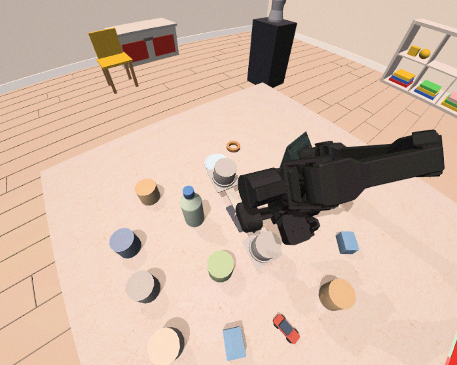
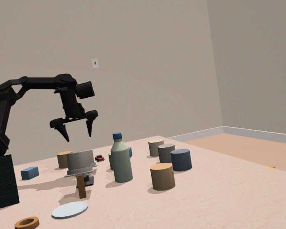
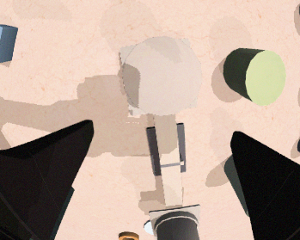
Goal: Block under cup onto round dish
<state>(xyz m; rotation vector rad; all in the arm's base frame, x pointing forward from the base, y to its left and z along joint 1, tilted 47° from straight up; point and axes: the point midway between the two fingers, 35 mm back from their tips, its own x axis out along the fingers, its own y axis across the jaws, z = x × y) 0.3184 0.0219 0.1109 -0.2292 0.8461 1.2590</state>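
The pale block lies 10 mm ahead of my gripper tip, 10 mm to the left of it and 100 mm below it. Round my gripper tip: balance: 20 mm behind, 120 mm to the right, 110 mm below; green bottle: 100 mm ahead, 210 mm to the right, 30 mm below; green cylinder: 120 mm ahead, 40 mm to the right, 110 mm below.
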